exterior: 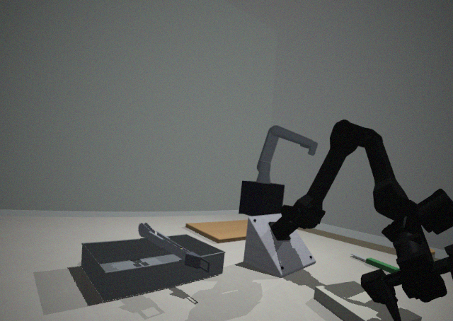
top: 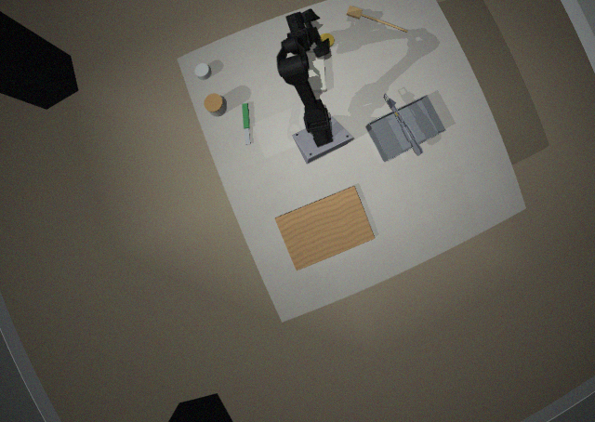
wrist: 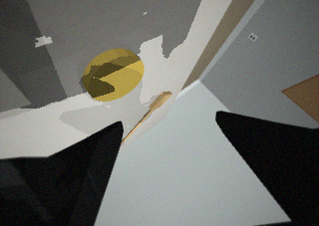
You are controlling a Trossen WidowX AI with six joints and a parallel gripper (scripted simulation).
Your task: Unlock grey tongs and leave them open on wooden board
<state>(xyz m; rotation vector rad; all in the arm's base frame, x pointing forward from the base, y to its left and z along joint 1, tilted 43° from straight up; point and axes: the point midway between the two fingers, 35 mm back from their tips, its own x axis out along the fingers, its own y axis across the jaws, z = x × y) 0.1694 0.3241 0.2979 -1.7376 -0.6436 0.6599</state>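
Now: the roasting tin 18 cm ahead of my gripper tip, 52 cm to the right of it and 6 cm below it. The rest, counted from my gripper tip: white slab 11 cm behind, 14 cm to the right, 7 cm below; then wooden board 31 cm behind, 79 cm to the right, 8 cm below; then yellow disc 2 cm ahead, 1 cm to the right, 8 cm below.
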